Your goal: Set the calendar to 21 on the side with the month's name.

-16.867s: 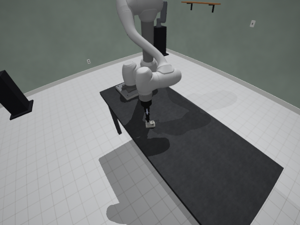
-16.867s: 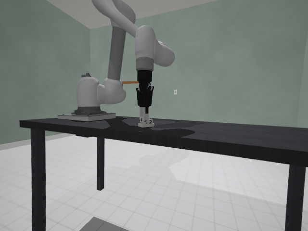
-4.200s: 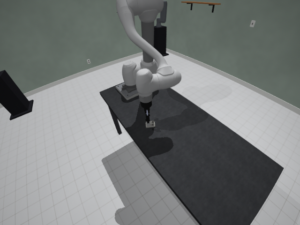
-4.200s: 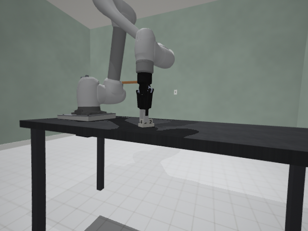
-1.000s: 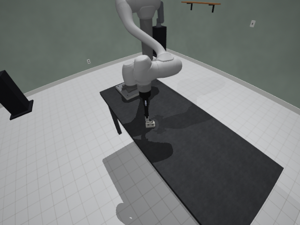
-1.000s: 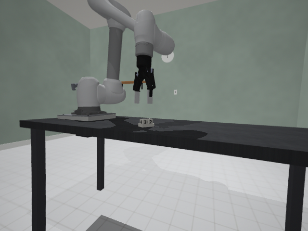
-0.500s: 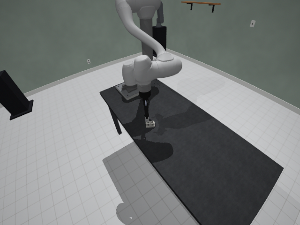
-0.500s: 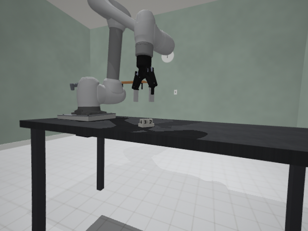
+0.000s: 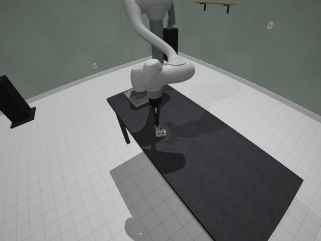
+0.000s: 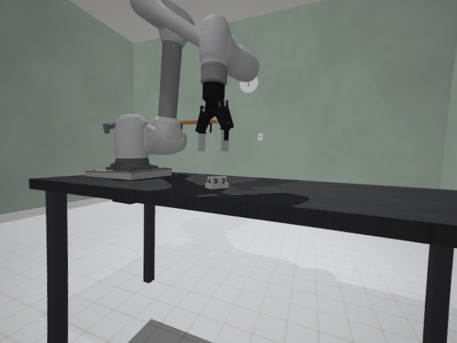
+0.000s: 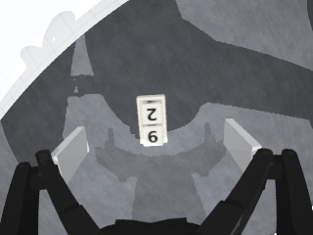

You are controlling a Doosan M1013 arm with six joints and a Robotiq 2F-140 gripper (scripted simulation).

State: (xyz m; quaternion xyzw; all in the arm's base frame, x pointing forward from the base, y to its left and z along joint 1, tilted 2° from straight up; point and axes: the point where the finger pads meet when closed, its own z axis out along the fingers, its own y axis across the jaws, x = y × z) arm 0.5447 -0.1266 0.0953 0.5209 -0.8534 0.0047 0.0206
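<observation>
Right now the cube is 11 cm below my hand, 3 cm to the left of it and 2 cm ahead of it. Round my hand: white tray 13 cm below, 2 cm to the left, 1 cm ahead.
</observation>
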